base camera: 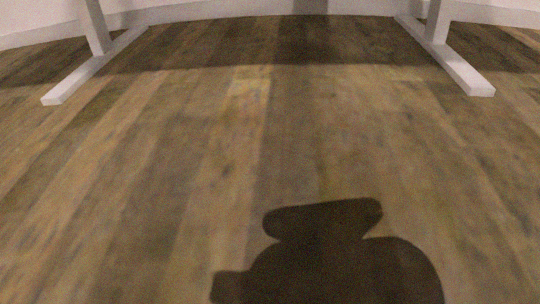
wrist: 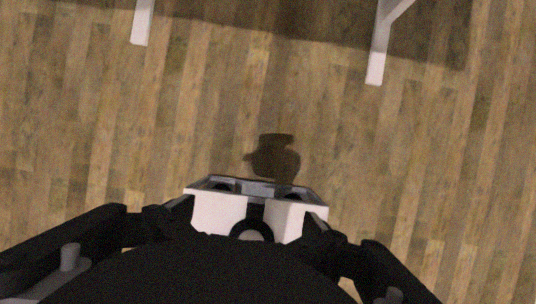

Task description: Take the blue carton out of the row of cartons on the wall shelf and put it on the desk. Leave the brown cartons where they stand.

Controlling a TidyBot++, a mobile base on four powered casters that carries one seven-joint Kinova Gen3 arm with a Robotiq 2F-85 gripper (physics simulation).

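Places are measured from the arm's base along level axes (x ahead, y left, z up), in millimetres.
Where they show: gripper, fingertip midpoint: (wrist: 248,215).
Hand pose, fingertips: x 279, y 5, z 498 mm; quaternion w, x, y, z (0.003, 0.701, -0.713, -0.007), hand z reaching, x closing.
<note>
After its pixels a point has its place.
My gripper (wrist: 248,215) @(x 279, y 5, z 499 mm) is open, its two black fingers spread wide at the bottom of the wrist view, with no carton between them. The desk shows by its pale legs: the left leg (base camera: 75,82) (wrist: 142,25) and the right leg (base camera: 460,70) (wrist: 376,62) stand on the floor, at the top of both views. The desk top does not show. The blue carton, the brown cartons and the wall shelf do not show in either view.
A white part of my own base (wrist: 220,212) @(x 84, y 116, z -14 mm) shows below the gripper in the wrist view. The wooden floor (base camera: 150,175) @(x 459, y 251, z -396 mm) (wrist: 210,110) @(x 471, y 303, z -396 mm) carries my dark shadow (base camera: 340,260) @(x 293, y -73, z -397 mm) (wrist: 277,157) @(x 274, y -79, z -396 mm). The pale wall's skirting (base camera: 200,10) @(x 1503, y 396, z -350 mm) runs behind the desk legs.
</note>
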